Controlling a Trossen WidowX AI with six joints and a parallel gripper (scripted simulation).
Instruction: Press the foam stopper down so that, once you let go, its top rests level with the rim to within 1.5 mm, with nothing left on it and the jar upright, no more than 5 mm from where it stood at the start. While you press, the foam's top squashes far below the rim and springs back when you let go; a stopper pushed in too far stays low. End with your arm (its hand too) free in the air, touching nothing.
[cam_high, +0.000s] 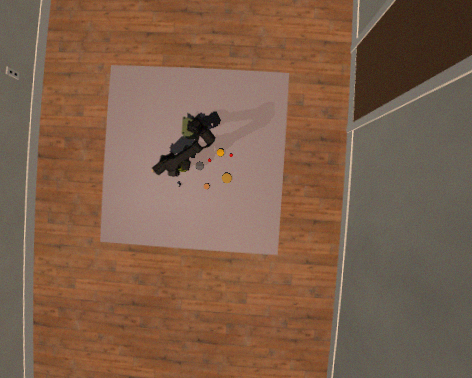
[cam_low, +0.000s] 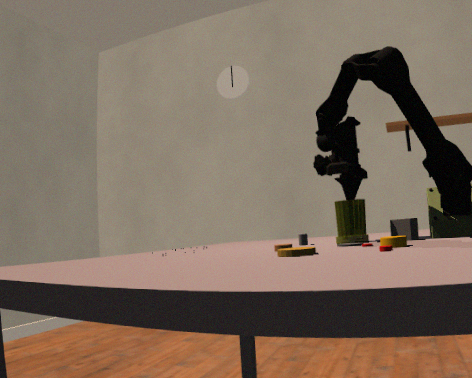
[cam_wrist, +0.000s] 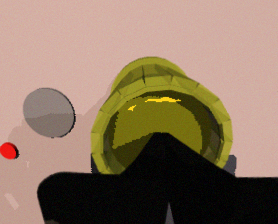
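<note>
The foam stopper is 5 cm below my hand. Round my hand: grey block 14 cm behind, 6 cm to the left, 11 cm below; grey disc 1 cm behind, 12 cm to the left, 13 cm below; small grey cylinder 14 cm ahead, 1 cm to the right, 12 cm below.
</note>
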